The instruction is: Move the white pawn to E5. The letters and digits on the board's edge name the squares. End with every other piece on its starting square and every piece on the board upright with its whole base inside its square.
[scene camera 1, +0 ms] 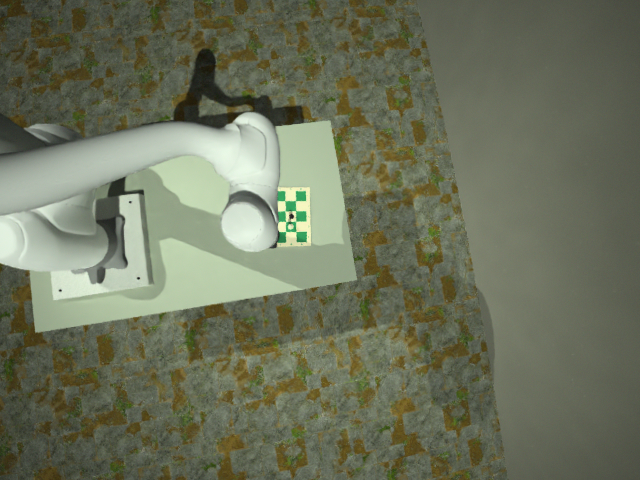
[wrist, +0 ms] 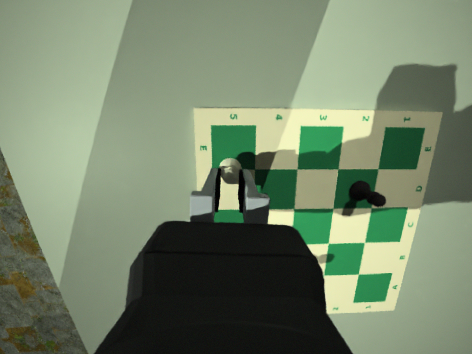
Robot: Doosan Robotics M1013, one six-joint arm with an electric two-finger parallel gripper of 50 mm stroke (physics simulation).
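Places are measured from the arm's base along level axes (x back, y up, z left), in millimetres.
Pixels of known places: gripper, fingertip midpoint: (wrist: 229,181); arm's base, link origin: (scene camera 1: 99,245).
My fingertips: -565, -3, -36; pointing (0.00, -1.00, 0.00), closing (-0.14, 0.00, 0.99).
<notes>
Ahead of a thing's pixels: the offset from my fingertips to its top centre, as dx, dy, dz. "spot": to the spot under its first point. Level surfaces: height alone.
The white pawn {+10, +29, +1} (wrist: 230,169) is between the fingertips of my gripper (wrist: 229,181), which is shut on it in the wrist view. It appears over the part of green square E5 {spot: +31, -20, +6} (wrist: 233,140) nearest D5. Its base is hidden, and I cannot tell whether it touches the board {-58, -20, +75} (scene camera 1: 308,222) (wrist: 434,131). In the scene view the arm hides the gripper and pawn. A black piece {-25, +12, +120} (wrist: 360,190) stands on D2 in the wrist view. Another black piece {-98, +12, +71} (scene camera 1: 291,216) is at B3, and another white piece {-92, +24, +34} (scene camera 1: 290,226) is at B4 in the scene view.
The board lies on a pale green table top {dy -26} (scene camera 1: 330,263) (wrist: 45,75). The arm (scene camera 1: 250,222) covers the board's left part in the scene view. The gripper body covers the lower left of the board in the wrist view. Shadows cross the board and table.
</notes>
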